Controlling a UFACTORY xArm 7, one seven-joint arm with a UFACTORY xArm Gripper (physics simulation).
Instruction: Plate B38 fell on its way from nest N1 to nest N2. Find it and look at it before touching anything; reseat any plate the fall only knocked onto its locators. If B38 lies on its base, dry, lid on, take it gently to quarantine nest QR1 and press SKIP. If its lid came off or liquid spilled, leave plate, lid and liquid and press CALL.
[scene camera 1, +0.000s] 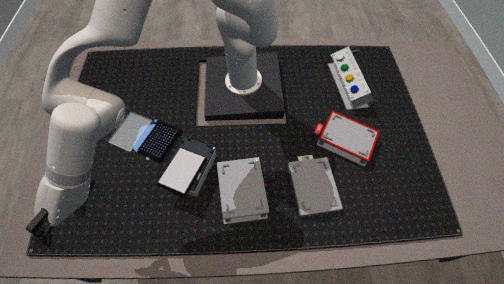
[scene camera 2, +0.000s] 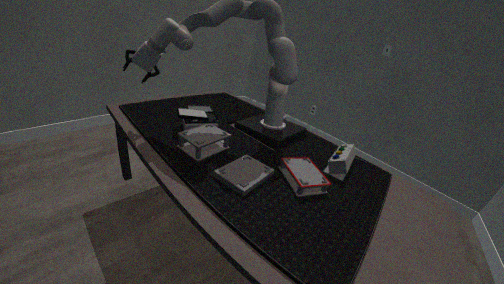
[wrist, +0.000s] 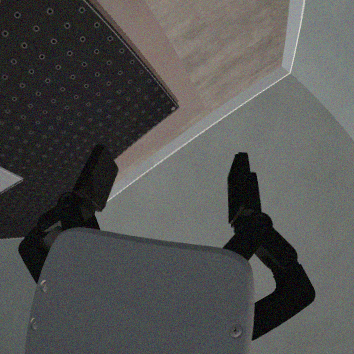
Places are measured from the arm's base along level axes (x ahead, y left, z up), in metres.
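Where they show: gripper, fingertip midpoint: (scene camera 1: 61, 227) (scene camera 2: 133, 76) (wrist: 168, 159); arm's base, link origin: (scene camera 1: 243, 81) (scene camera 2: 272, 124).
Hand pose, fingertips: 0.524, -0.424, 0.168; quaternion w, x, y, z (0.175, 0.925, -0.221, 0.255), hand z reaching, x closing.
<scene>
Things, the pixels of their top centre, and the offset from my fingertips, as dx, dy, dz. "spot": a spot on its surface instead.
- dark well plate, top centre: (scene camera 1: 159, 139) -0.319, +0.146, -0.183
- light blue patch, surface spot: (scene camera 1: 143, 137) spot: -0.336, +0.092, -0.196
- white-topped plate, top centre: (scene camera 1: 181, 168) (scene camera 2: 192, 111) -0.179, +0.232, -0.117
- dark nest, surface spot: (scene camera 1: 206, 166) spot: -0.195, +0.296, -0.144
- red-edged nest, top centre: (scene camera 1: 350, 133) (scene camera 2: 305, 169) -0.276, +0.736, -0.151
- button box, top centre: (scene camera 1: 354, 68) (scene camera 2: 346, 149) -0.514, +0.805, -0.114
- mat corner, surface spot: (wrist: 165, 102) spot: -0.001, -0.167, -0.197
A dark well plate (scene camera 1: 159, 140) lies at the left of the mat, its wells uncovered. A light blue patch (scene camera 1: 143, 137) shows beside it, with small blue spots at its edges. A clear, flat lid (scene camera 1: 128, 131) lies apart, beyond the patch. A white-topped plate (scene camera 1: 183, 170) (scene camera 2: 192, 113) sits off-centre on a dark nest (scene camera 1: 207, 167); its exact tilt is unclear. The red-edged nest (scene camera 1: 350, 135) (scene camera 2: 306, 171) bears no plate. No label is readable. My gripper (scene camera 1: 41, 228) (scene camera 2: 135, 75) (wrist: 168, 159) is open and empty, high above the left front corner, away from the plates.
Two grey nests (scene camera 1: 243, 189) (scene camera 1: 315, 185) without plates stand at the front centre. A button box (scene camera 1: 351, 77) (scene camera 2: 341, 159) with white, green, yellow and blue buttons stands at the back right. The arm's base (scene camera 1: 245, 107) is at the back centre. The mat corner (wrist: 165, 102) shows in the wrist view.
</scene>
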